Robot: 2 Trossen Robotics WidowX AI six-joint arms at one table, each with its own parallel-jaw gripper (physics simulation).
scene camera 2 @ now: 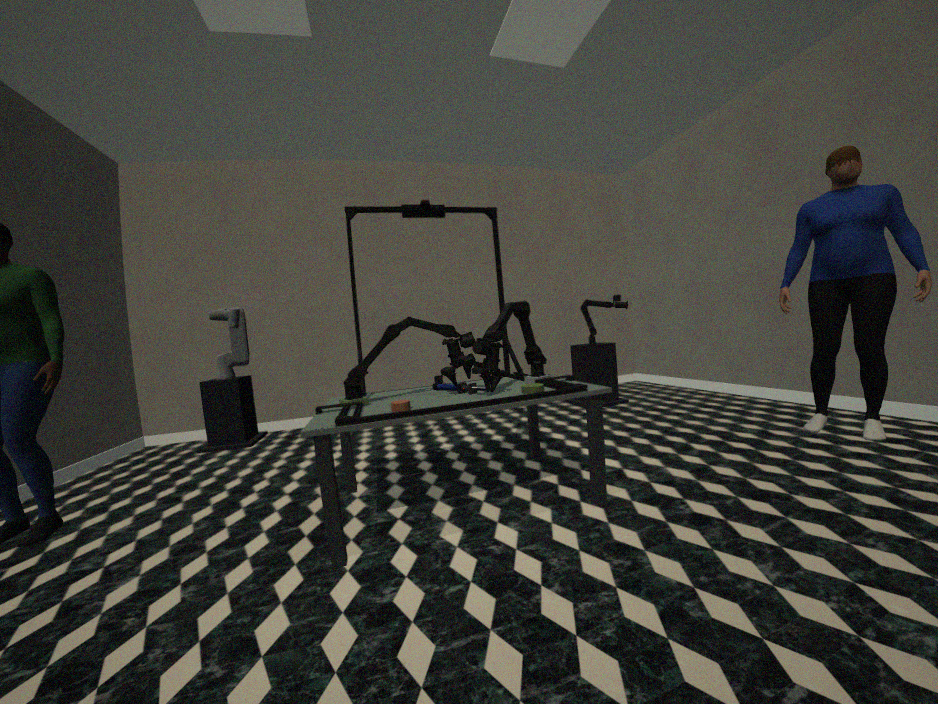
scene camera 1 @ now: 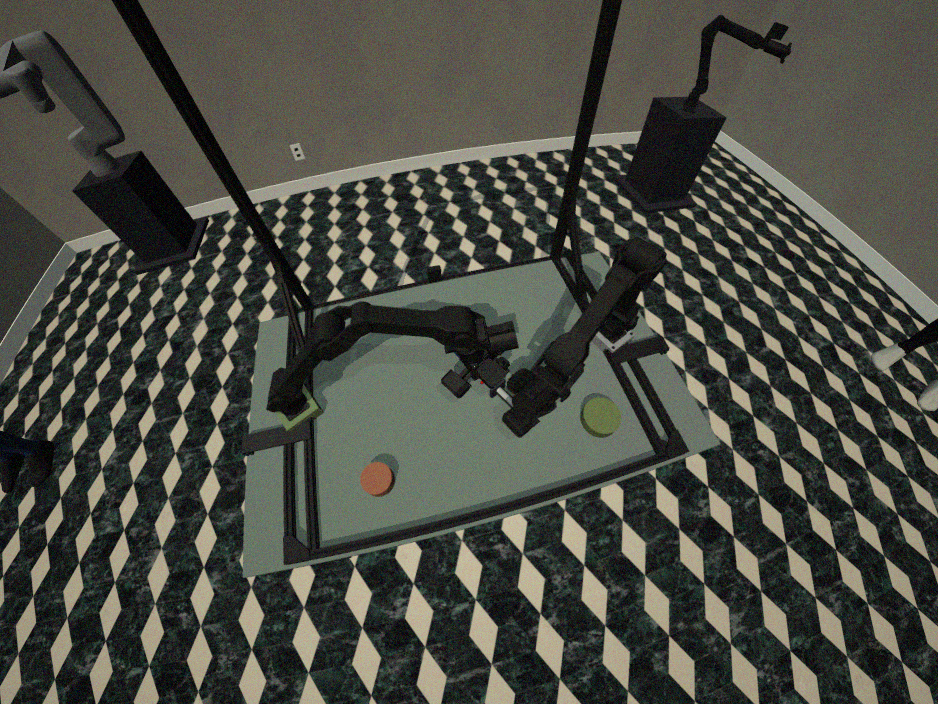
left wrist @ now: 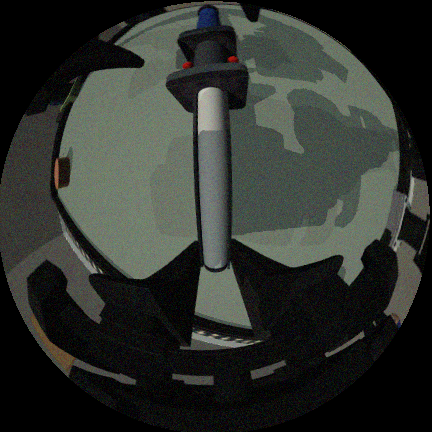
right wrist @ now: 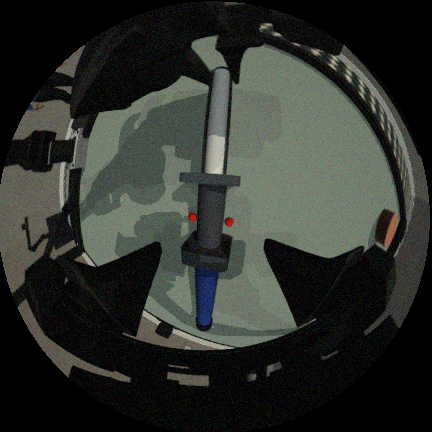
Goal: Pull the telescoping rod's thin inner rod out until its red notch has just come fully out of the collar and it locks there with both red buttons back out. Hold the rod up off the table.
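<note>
The rod point(scene camera 1: 503, 394) point(scene camera 2: 445, 386) point(left wrist: 215, 175) point(right wrist: 218, 120) has a pale white-and-grey tube, a dark collar point(left wrist: 209, 54) point(right wrist: 210, 215) between two dark flanges, and a blue section point(left wrist: 208, 18) point(right wrist: 206, 295) beyond. Two red buttons show at the collar's sides. No red notch shows. My left gripper point(scene camera 1: 512, 402) point(scene camera 2: 490, 387) point(left wrist: 213, 244) is shut on the pale tube's far end. My right gripper point(scene camera 1: 475, 374) point(right wrist: 212, 246) is open, its fingers apart on either side of the rod near the flange and blue section. Whether the rod touches the table cannot be told.
An orange disc point(scene camera 1: 376, 478) point(scene camera 2: 400, 406) point(left wrist: 63, 173) point(right wrist: 386, 229) lies at the table's front left in scene camera 1. A green disc point(scene camera 1: 600, 416) point(scene camera 2: 532, 387) lies right of the left gripper. A green square piece point(scene camera 1: 303, 413) is by the right arm's base. Black frame posts point(scene camera 1: 587, 113) rise behind.
</note>
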